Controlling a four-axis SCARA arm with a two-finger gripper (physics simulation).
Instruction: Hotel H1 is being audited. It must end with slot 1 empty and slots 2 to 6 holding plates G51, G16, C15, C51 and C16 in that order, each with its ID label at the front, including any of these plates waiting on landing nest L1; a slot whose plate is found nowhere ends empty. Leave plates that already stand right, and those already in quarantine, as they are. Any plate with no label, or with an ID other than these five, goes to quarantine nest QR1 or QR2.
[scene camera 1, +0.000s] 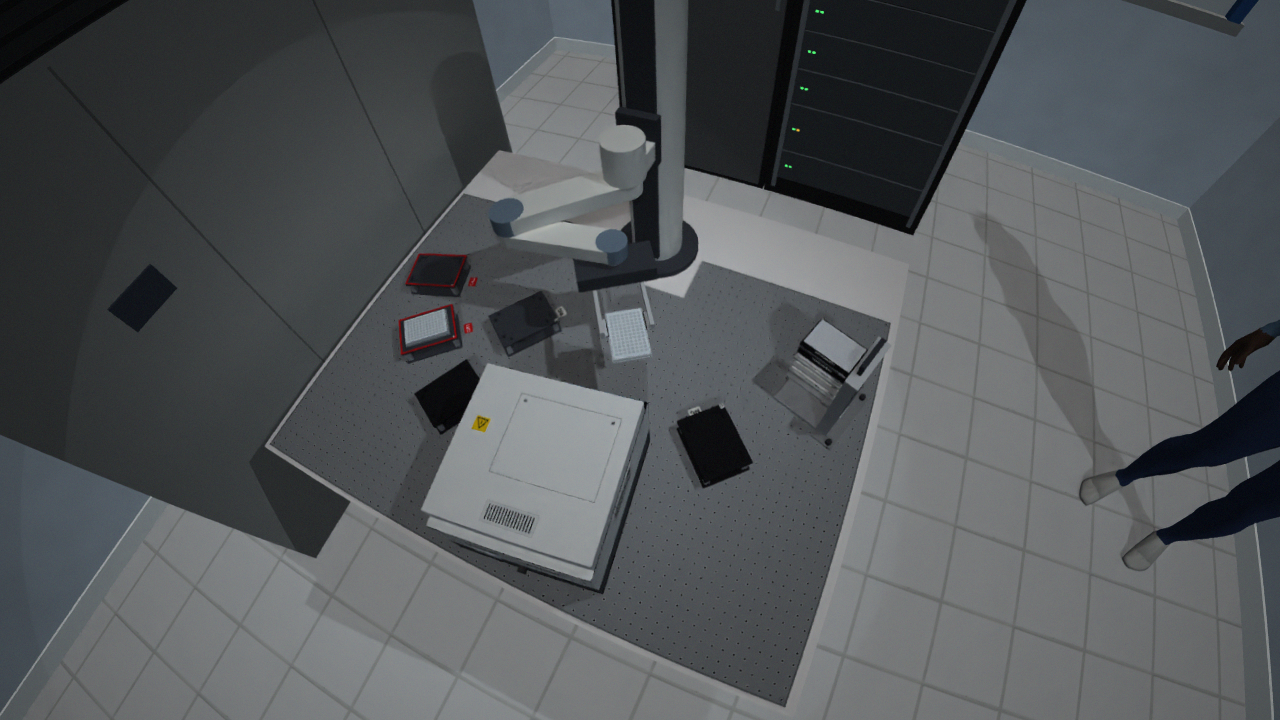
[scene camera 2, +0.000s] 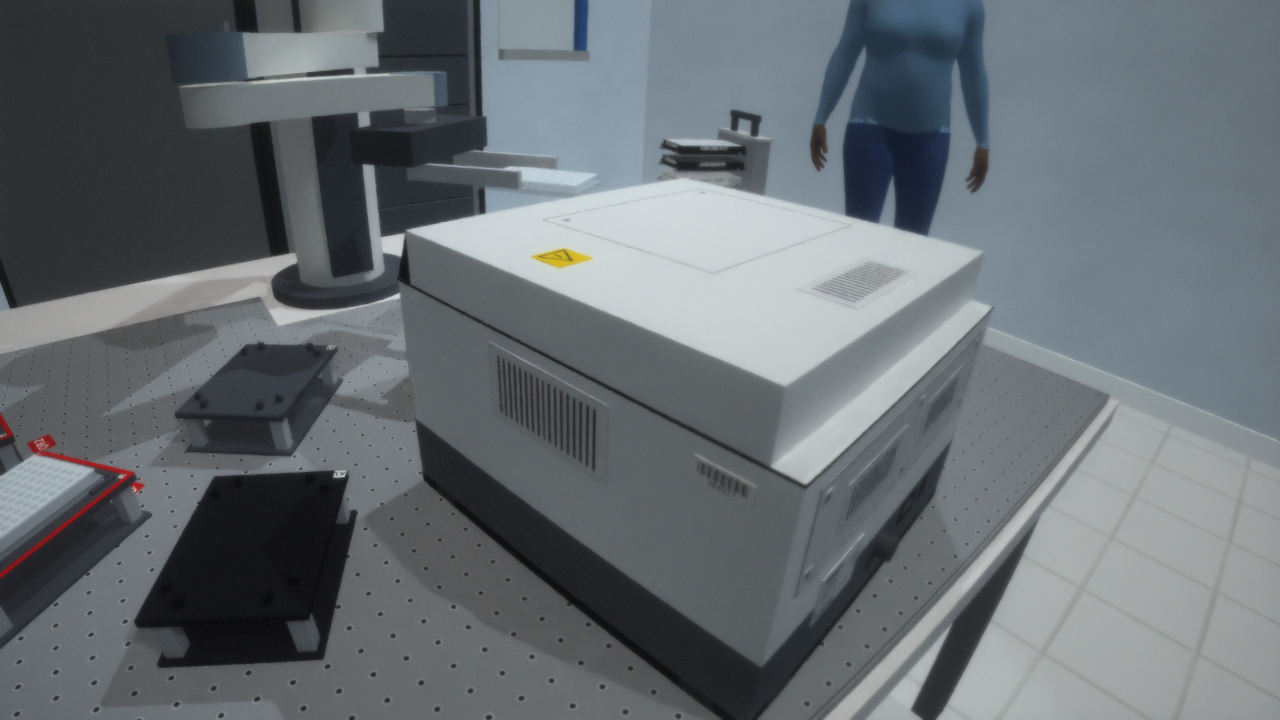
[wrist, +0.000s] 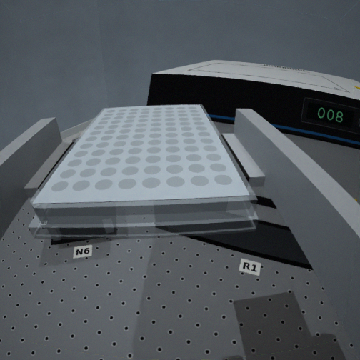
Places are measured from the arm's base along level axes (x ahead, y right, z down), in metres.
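Pixels of known places: gripper, fingertip midpoint: (scene camera 1: 627, 331) (scene camera 2: 539, 171); arm's base, origin of the base link: (scene camera 1: 657, 246) (scene camera 2: 344, 283).
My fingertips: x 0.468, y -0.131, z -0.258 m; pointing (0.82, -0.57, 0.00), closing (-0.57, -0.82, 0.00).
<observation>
For each thing: its top centre in the pictures, then the offset to it from my fingertips.
- clear-sided plate, middle of its top: (scene camera 2: 540, 175) (scene camera 1: 627, 332) dz +0.004, dx +0.002, dy -0.001 m
- white plate, middle of its top: (scene camera 2: 3, 502) (scene camera 1: 425, 325) dz +0.181, dx +0.087, dy +0.586 m
- quarantine nest, middle of its top: (scene camera 1: 435, 268) dz +0.190, dx -0.101, dy +0.692 m
- large white instrument, middle of its top: (scene camera 2: 712, 235) (scene camera 1: 533, 455) dz -0.009, dx +0.334, dy +0.047 m
- grey nest, middle of its top: (scene camera 2: 259, 368) (scene camera 1: 522, 315) dz +0.185, dx -0.046, dy +0.346 m
My gripper (scene camera 1: 627, 329) (scene camera 2: 537, 171) (wrist: 145, 127) is shut on a clear-sided plate (scene camera 1: 629, 340) (scene camera 2: 559, 181) (wrist: 145, 150), held level above the table. No ID label shows on its edge facing the wrist camera. Hotel H1 (scene camera 1: 845, 385) (scene camera 2: 756, 156) stands at the right in camera 1, with several plates stacked; their IDs are unreadable. One red-rimmed quarantine nest (scene camera 1: 401, 333) (scene camera 2: 128, 505) bears a white plate (scene camera 1: 426, 327) (scene camera 2: 40, 492). The other quarantine nest (scene camera 1: 438, 270) bears no plate. Which nest is L1 cannot be read.
A large white instrument (scene camera 1: 537, 465) (scene camera 2: 626, 358) (wrist: 200, 95) stands ahead of the gripper, beyond the R1 tag (wrist: 250, 266). Black nests (scene camera 1: 713, 445) (scene camera 1: 444, 394) flank it. A grey nest (scene camera 1: 523, 320) (scene camera 2: 259, 380) is nearer the arm. A person (scene camera 2: 904, 80) stands beyond the table.
</observation>
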